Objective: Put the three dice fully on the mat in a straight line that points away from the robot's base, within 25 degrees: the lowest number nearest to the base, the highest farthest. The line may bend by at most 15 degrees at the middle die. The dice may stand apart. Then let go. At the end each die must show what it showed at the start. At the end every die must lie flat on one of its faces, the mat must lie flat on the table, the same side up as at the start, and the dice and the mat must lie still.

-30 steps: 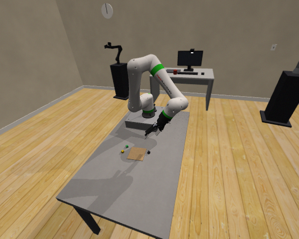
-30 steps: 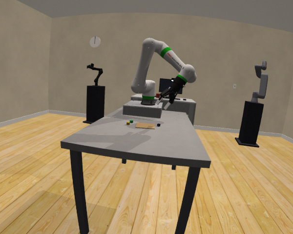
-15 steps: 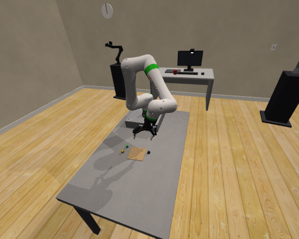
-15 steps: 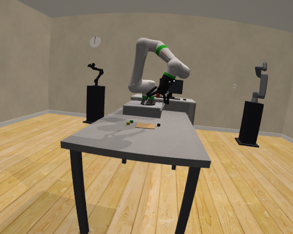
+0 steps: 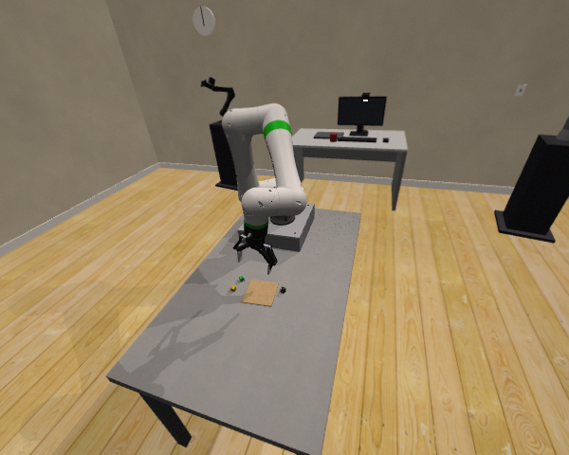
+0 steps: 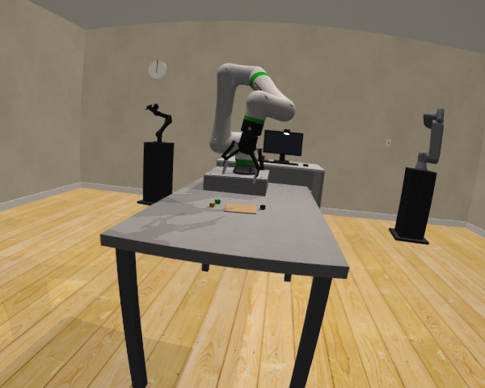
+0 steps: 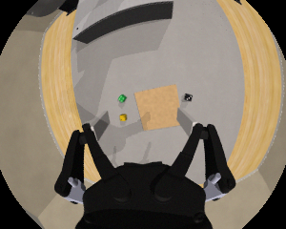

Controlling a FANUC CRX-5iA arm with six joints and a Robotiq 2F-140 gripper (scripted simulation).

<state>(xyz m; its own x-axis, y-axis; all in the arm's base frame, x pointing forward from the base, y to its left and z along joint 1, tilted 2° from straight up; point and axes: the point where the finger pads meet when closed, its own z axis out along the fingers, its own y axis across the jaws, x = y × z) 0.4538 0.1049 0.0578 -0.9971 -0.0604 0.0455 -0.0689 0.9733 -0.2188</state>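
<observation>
Right now the yellow die is 140 mm below my hand, 100 mm to the right of it and 60 mm ahead of it. Round my hand: tan mat: 140 mm below, 30 mm to the left, 20 mm ahead; then green die: 140 mm below, 100 mm to the right, 10 mm behind; then black die: 140 mm below, 120 mm to the left, 30 mm behind.
</observation>
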